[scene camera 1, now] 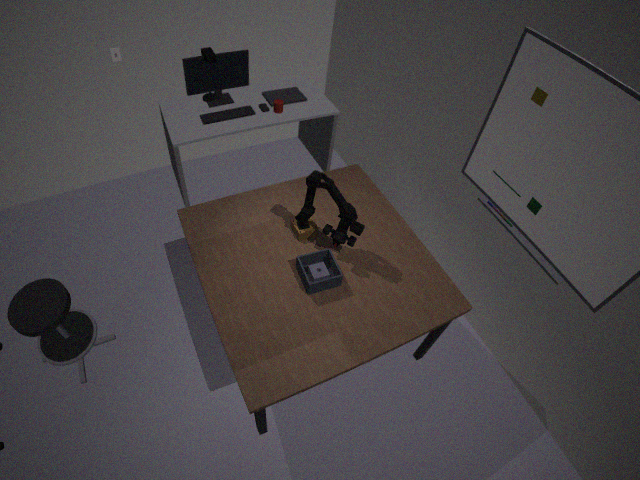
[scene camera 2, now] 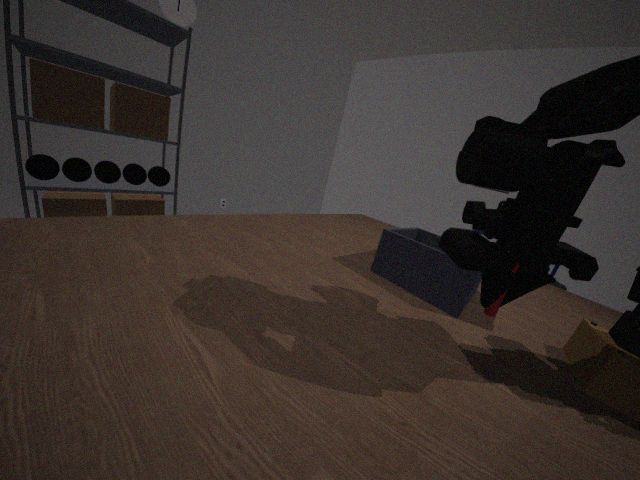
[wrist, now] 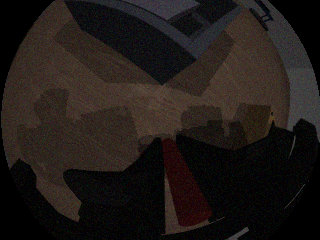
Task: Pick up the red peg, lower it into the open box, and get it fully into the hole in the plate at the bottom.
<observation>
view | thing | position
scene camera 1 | blue box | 303, 261
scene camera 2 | my gripper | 488, 306
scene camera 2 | blue box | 410, 258
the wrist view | my gripper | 168, 141
</observation>
